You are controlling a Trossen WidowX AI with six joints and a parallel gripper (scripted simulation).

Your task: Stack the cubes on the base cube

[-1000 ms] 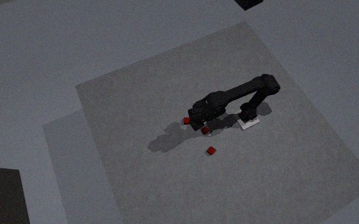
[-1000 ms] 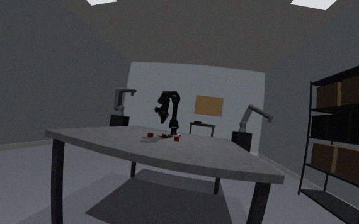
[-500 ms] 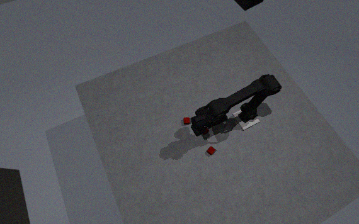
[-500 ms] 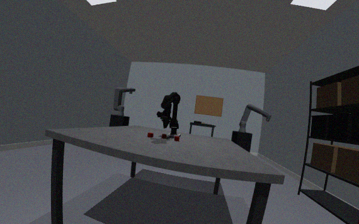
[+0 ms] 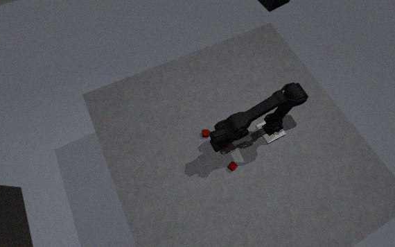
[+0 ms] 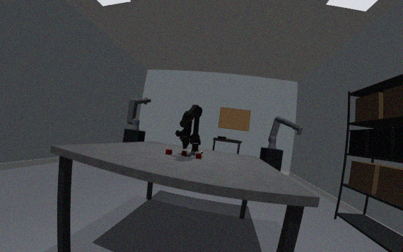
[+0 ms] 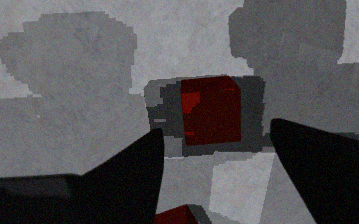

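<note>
My gripper tip is now 3 cm above the red cube.
</note>
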